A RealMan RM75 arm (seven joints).
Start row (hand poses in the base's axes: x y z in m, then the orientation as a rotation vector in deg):
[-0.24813 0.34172 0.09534 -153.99 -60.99 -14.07]
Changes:
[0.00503 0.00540 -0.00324 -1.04 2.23 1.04]
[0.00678 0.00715 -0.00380 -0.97 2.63 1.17]
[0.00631 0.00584 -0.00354 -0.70 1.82 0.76]
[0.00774 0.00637 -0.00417 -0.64 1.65 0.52]
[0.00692 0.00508 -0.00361 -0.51 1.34 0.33]
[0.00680 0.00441 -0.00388 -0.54 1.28 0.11]
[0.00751 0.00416 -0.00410 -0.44 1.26 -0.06]
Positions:
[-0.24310 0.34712 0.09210 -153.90 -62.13 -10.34]
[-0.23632 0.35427 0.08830 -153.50 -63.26 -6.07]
[-0.23001 0.36011 0.08476 -153.22 -63.96 -3.11]
[-0.22227 0.36648 0.08059 -153.03 -64.36 -0.45]
[-0.21535 0.37156 0.07698 -152.89 -64.54 1.68]
[-0.20855 0.37597 0.07310 -152.90 -64.45 3.71]
[-0.20104 0.38013 0.06900 -152.90 -64.10 5.63]

